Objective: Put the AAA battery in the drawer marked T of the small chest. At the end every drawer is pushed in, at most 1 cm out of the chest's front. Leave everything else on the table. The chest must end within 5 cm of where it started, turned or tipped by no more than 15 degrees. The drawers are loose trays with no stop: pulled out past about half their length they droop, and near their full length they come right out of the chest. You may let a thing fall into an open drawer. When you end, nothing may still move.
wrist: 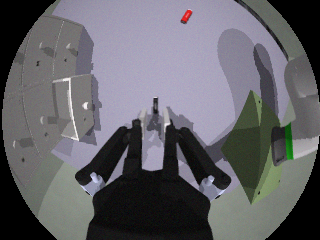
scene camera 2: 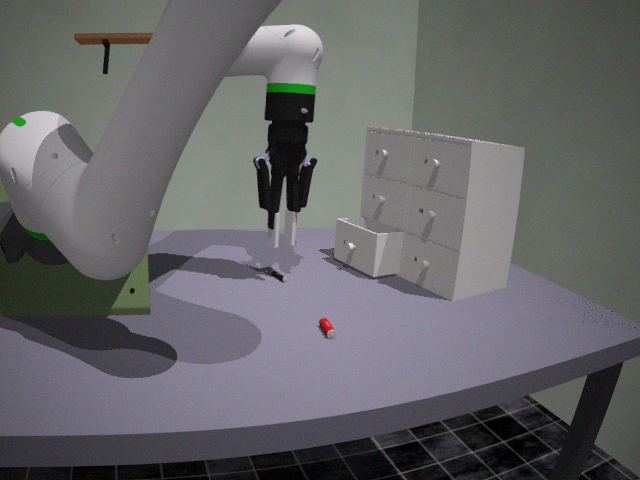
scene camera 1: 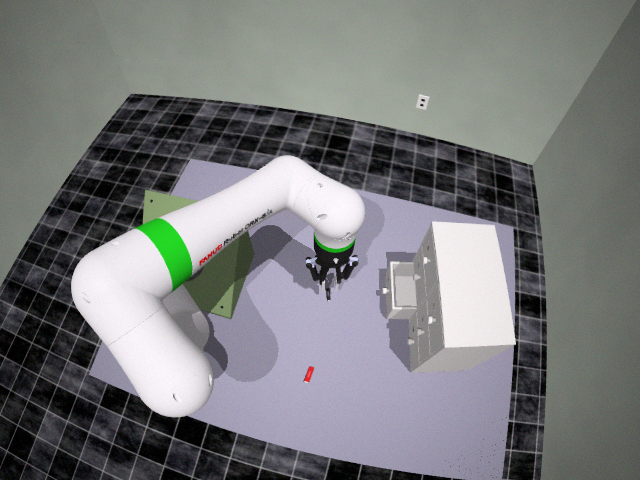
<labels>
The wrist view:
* my gripper: 154,114
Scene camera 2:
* my gripper: 281,244
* white chest: 494,175
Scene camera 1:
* my gripper: 329,286
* white chest: 477,322
</labels>
